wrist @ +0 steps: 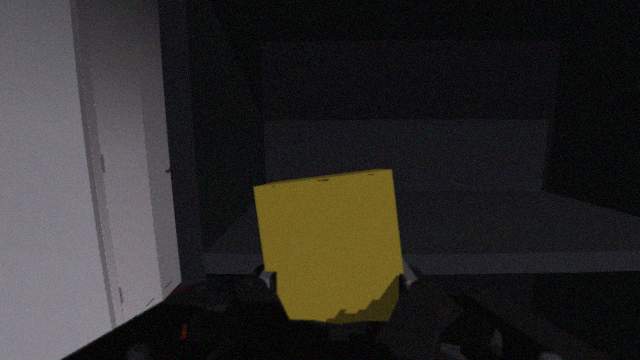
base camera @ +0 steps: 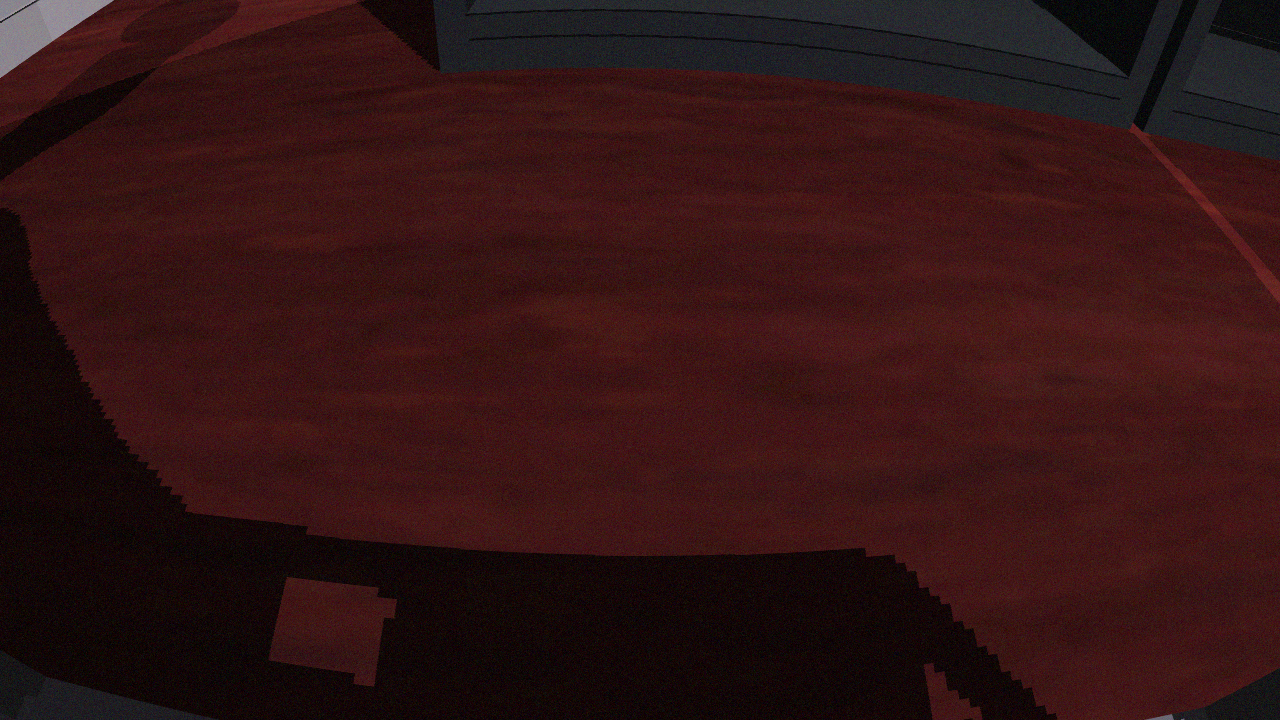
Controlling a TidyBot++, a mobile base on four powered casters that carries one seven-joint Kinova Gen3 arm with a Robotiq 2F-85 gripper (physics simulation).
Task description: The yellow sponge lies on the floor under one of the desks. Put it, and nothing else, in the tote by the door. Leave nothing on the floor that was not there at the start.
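Frame: origin at the arm's base, x right, y ahead, z up, level; metres.
Seen in the pictures: gripper, fingertip midpoint: (wrist: 336, 273).
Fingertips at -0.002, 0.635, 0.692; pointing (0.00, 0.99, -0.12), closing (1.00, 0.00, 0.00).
Note:
A point is followed by its place in that frame, as x, y, z.
The yellow sponge (wrist: 330, 240) {-0.005, 0.609, 0.722} stands out as a bright yellow block in the middle of the wrist view, with a shadow on its lower right. My gripper (wrist: 336, 273) {-0.002, 0.635, 0.692} is shut on it, one dark fingertip at each side of its lower part. The gripper does not show in the base camera view. The tote and the desks do not show in either view.
A dark shelf unit (base camera: 787, 85) {0.167, 0.889, -0.396} (wrist: 425, 263) {0.129, 0.889, 0.580} stands ahead, across the top of the base view and behind the sponge in the wrist view. A pale wall (wrist: 40, 175) {-1.215, 1.569, 0.613} is at the left. The floor (base camera: 626, 313) {-0.007, 0.477, -0.397} is dark red, with a broad shadow near the base.

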